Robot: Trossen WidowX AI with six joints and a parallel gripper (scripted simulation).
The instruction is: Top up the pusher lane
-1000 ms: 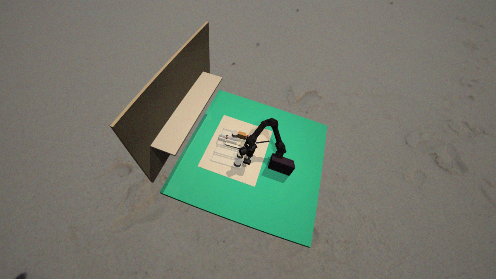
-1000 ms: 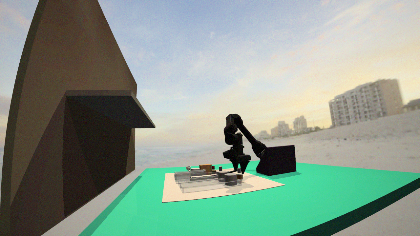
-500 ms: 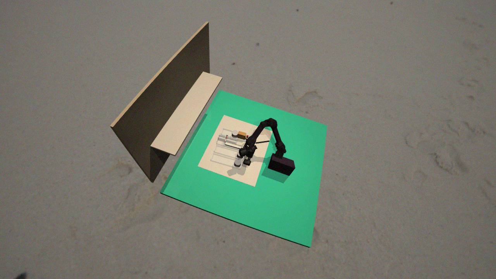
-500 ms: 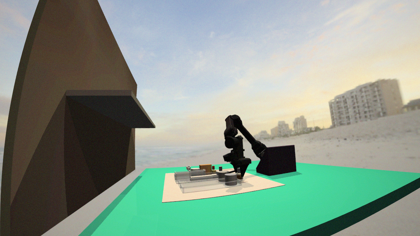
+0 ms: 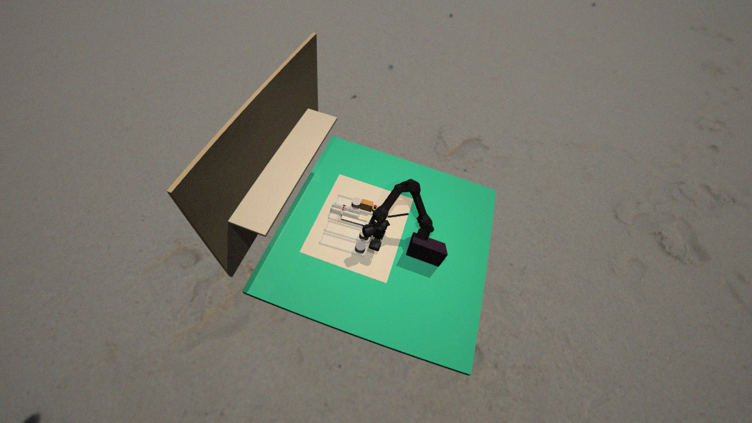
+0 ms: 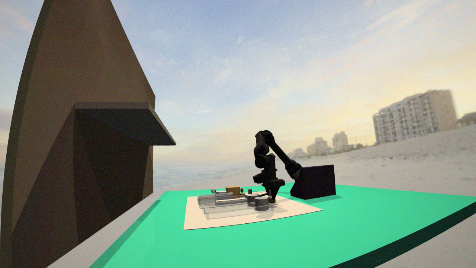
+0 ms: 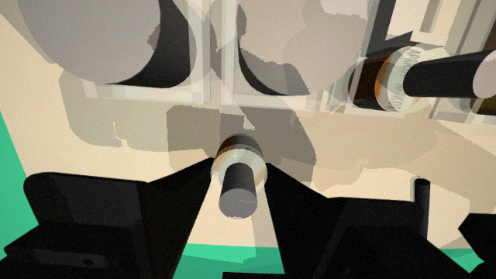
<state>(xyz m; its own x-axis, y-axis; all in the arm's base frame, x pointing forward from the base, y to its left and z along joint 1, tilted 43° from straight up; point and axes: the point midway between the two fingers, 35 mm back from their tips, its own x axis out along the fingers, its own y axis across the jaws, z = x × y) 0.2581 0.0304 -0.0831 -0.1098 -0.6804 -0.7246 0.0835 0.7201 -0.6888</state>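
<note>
The small jar is 70 mm ahead of my gripper tip, 230 mm to the right of it and 10 mm above it. The rest, counted from my gripper tip: shelf (580 mm ahead, 150 mm to the right, 340 mm above); black stick (90 mm behind, 240 mm to the right, 20 mm below); brown box (120 mm ahead, 230 mm to the right, 10 mm above).
</note>
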